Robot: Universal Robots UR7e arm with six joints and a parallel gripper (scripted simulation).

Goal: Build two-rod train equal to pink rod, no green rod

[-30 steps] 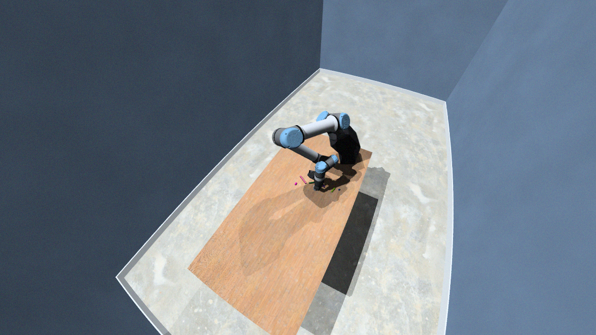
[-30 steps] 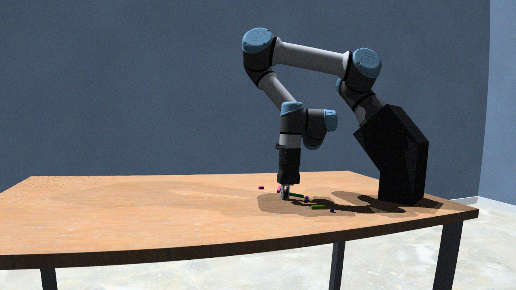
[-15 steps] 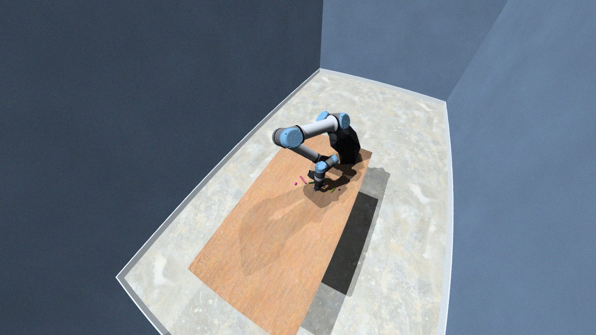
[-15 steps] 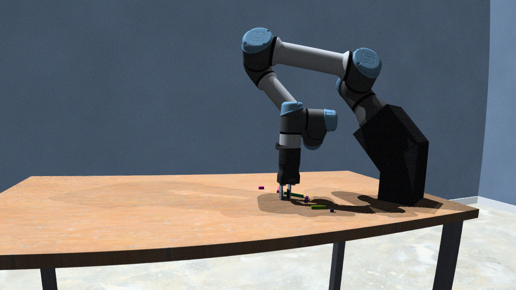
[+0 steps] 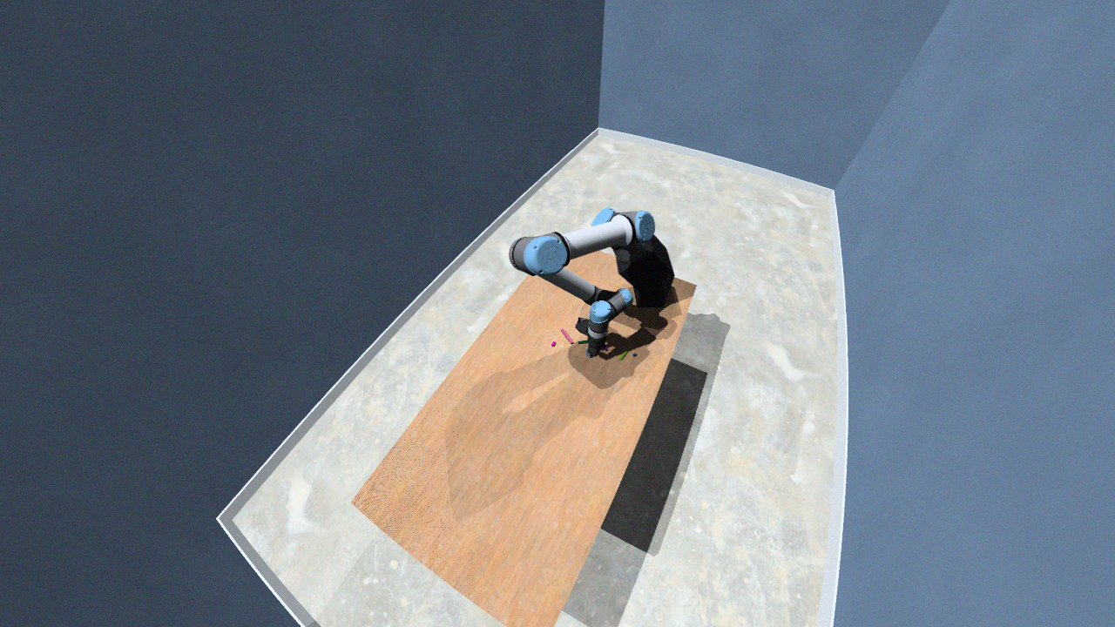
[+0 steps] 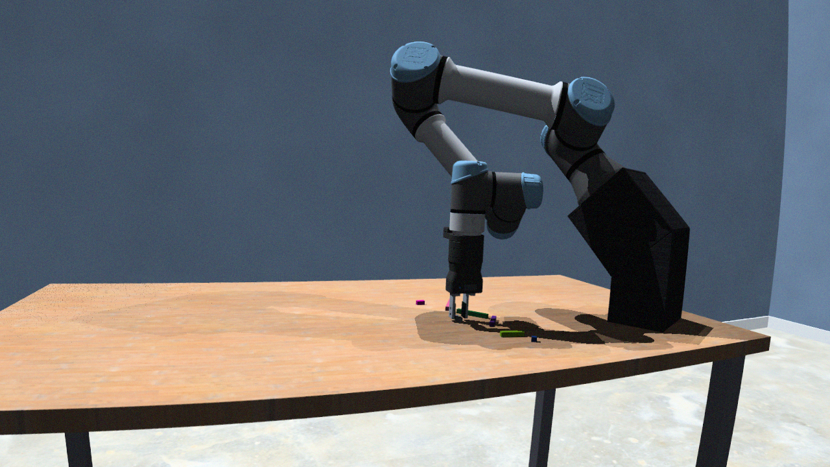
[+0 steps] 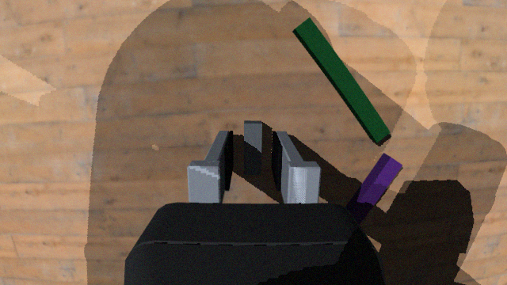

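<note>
Right now the grey rod is 20 mm below my hand. Round my hand: purple rod (60 mm behind, 50 mm to the left, 20 mm below); then green rod (60 mm behind, 30 mm to the right, 20 mm below); then pink rod (120 mm to the right, 60 mm behind, 20 mm below).
</note>
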